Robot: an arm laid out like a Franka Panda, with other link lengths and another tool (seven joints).
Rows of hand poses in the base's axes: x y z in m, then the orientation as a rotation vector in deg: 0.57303 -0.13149 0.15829 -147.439 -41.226 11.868; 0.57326 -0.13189 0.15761 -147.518 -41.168 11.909; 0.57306 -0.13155 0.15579 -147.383 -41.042 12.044; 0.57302 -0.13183 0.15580 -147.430 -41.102 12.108; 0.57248 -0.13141 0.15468 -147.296 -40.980 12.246; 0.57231 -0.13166 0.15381 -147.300 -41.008 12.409; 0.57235 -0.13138 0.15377 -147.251 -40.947 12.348; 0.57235 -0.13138 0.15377 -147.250 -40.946 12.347; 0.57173 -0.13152 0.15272 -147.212 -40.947 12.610; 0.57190 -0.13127 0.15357 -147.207 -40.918 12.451; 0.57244 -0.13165 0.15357 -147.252 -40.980 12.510; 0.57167 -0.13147 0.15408 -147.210 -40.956 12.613; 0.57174 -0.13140 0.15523 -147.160 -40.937 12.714; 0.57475 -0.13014 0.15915 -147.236 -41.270 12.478; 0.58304 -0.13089 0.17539 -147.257 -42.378 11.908; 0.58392 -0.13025 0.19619 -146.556 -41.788 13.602
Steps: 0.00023 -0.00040 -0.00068 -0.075 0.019 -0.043; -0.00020 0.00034 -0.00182 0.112 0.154 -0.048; -0.00004 -0.00028 0.00001 -0.070 0.016 0.047; -0.00054 0.00042 -0.00112 0.110 0.155 -0.044; -0.00017 -0.00025 -0.00087 -0.049 0.100 0.047; 0.00004 0.00028 -0.00004 0.071 -0.013 -0.047; 0.00000 0.00000 0.00000 0.001 0.000 -0.001; -0.00062 -0.00014 -0.00105 -0.031 0.184 0.051; 0.00017 0.00025 0.00085 0.050 -0.097 -0.047; 0.00054 -0.00038 0.00000 -0.067 0.013 0.048; -0.00077 0.00018 0.00051 0.017 0.085 0.006; 0.00007 0.00007 0.00115 0.024 0.085 0.010; 0.00301 0.00126 0.00392 -0.063 -0.252 0.182; 0.00829 -0.00075 0.01624 -0.053 -0.635 0.671; 0.00088 0.00064 0.02080 0.306 1.447 -0.028
